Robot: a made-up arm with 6 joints.
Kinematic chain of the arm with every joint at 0, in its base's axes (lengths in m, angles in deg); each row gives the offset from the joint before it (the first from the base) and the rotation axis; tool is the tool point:
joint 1: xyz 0 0 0.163 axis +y
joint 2: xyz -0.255 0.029 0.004 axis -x
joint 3: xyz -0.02 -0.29 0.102 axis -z
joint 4: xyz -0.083 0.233 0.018 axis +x
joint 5: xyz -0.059 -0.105 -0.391 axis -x
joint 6: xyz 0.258 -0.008 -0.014 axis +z
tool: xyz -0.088 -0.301 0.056
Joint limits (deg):
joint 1: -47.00..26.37
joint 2: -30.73..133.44
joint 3: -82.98..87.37
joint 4: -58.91..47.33
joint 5: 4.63..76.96
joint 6: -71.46..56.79
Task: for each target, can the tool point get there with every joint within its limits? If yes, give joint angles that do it. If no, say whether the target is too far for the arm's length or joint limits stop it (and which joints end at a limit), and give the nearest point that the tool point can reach.
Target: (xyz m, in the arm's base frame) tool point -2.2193 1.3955 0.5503
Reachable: no: too far | nearest point -0.6996 0.4575 0.2851 | short by 1.805 m
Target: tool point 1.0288 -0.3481 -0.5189
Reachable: no: joint limits stop it (at a limit: joint 1, joint 2, joint 3, joint 4, joint 5, joint 6) | nearest point 0.4318 -0.3021 -0.2682 | short by 0.649 m
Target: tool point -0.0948 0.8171 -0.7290
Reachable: no: joint limits stop it (at a limit: joint 1, joint 2, joint 3, joint 4, joint 5, joint 6) | nearest point -0.1218 0.2608 -0.3713 | short by 0.662 m
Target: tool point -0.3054 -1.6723 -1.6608
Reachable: no: too far | nearest point -0.3377 -0.3694 -0.5451 | short by 1.716 m
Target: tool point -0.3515 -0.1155 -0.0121
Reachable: yes | joints -17.40 -11.85 67.76 -26.77 40.34 -48.46
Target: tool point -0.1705 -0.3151 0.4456
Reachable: yes | joints -9.63 47.03 -37.30 -15.88 12.34 -1.18
